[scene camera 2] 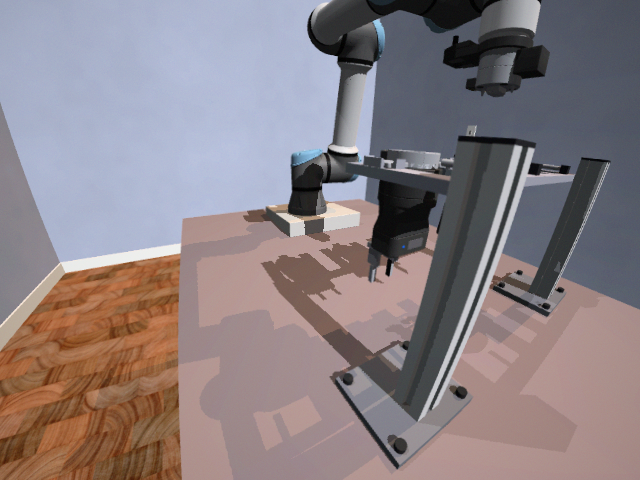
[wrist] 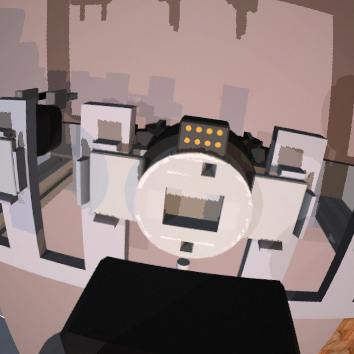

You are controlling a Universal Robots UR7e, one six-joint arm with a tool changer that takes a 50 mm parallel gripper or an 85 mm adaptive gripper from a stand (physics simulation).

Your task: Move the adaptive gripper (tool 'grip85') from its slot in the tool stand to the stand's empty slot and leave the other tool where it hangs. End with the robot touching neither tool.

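Places are measured from the arm's base along level axes (x ahead, y left, z up), in centimetres.
Pixels of known places: end effector, tool point: (scene camera 2: 496,88); arm's base, origin of the base link: (scene camera 2: 307,210).
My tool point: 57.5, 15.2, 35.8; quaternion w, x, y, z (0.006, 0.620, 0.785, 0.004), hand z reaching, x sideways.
For each thing: its top centre in the pictures, then the offset to it from my tool point, as dx, dy, dz. "pt": a spot on its surface instead.
- tool, middle of its top: (scene camera 2: 410,151) +3.9, -17.9, -10.4
- far post, surface spot: (scene camera 2: 571,227) pt +6.9, +23.8, -22.4
- neighbouring slot bracket, surface spot: (wrist: 7,170) pt +3.2, -12.2, -11.6
My arm's bare coupling (scene camera 2: 496,87) carries no gripper and is above the tool stand (scene camera 2: 403,178) (wrist: 102,250), apart from the tools. In the wrist view the adaptive gripper (wrist: 150,210) is in a stand slot below me. Its round pale top disc and orange contacts face up, with light side plates resting between brackets. Black linkage parts show behind the disc; its fingertips are hidden. In the scene view the near post hides most of that slot. The other tool (scene camera 2: 403,222), a black gripper with a blue light, hangs farther back in the stand. The empty slot cannot be made out clearly.
The near post (scene camera 2: 454,289) and far post (scene camera 2: 571,227) hold up the stand on bolted base plates. Part of a neighbouring slot bracket (wrist: 7,170) shows at the wrist view's left edge. A black block (wrist: 180,305) of my own wrist fills the bottom middle.
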